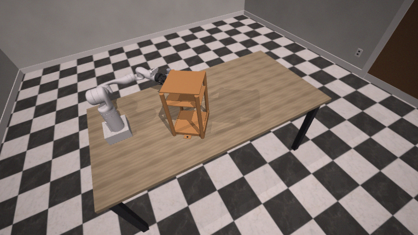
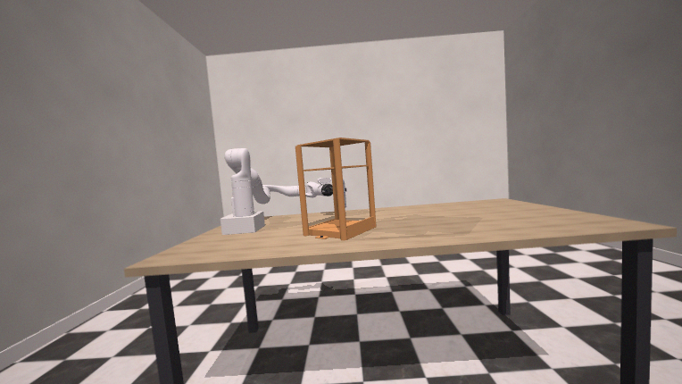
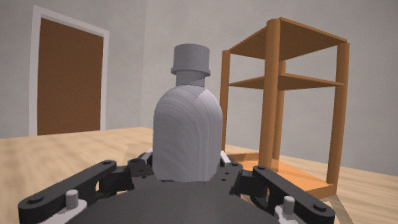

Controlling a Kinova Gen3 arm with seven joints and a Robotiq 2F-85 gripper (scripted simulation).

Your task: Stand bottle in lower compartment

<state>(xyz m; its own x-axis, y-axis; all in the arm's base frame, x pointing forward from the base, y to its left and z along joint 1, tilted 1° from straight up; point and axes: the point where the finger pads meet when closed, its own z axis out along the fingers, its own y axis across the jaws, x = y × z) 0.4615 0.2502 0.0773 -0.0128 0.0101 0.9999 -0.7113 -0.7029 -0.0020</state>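
The orange shelving unit lies 30 mm ahead of my hand, 370 mm to the right of it and 40 mm above it.
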